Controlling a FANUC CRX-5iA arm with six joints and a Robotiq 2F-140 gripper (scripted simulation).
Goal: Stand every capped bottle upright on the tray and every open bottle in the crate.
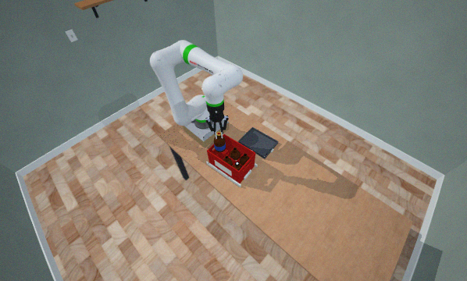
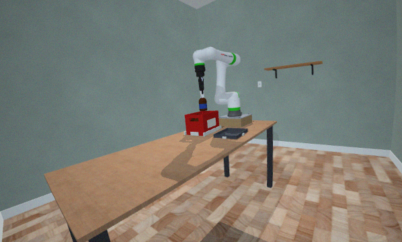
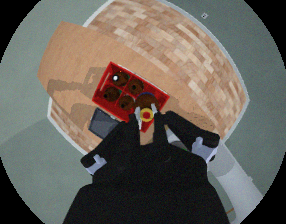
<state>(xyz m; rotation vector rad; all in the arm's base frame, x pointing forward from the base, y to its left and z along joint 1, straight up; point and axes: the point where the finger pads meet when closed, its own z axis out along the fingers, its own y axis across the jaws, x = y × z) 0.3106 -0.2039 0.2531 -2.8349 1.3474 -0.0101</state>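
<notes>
Right now the capped brown bottle is 70 mm below my hand. The rest, counted from my hand: crate 260 mm below, 70 mm ahead, 20 mm to the left; then dark tray 330 mm below, 310 mm to the left, 140 mm ahead.
</notes>
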